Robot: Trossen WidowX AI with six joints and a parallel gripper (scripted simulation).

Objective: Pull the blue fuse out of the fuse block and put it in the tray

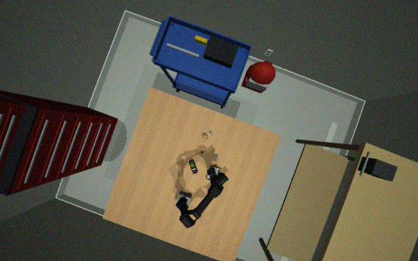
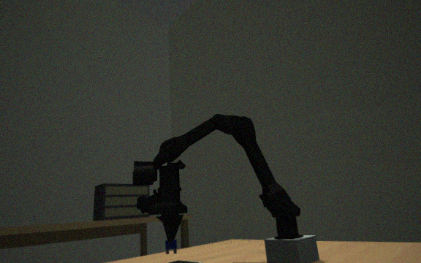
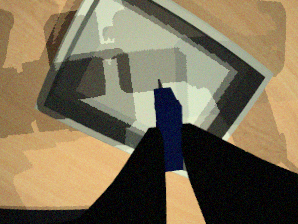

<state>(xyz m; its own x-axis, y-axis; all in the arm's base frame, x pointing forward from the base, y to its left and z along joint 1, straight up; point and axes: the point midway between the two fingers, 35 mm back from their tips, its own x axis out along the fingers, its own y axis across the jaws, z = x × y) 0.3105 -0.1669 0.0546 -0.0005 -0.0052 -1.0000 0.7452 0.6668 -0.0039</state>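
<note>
Now: gripper tip 10 mm above the blue fuse.
</note>
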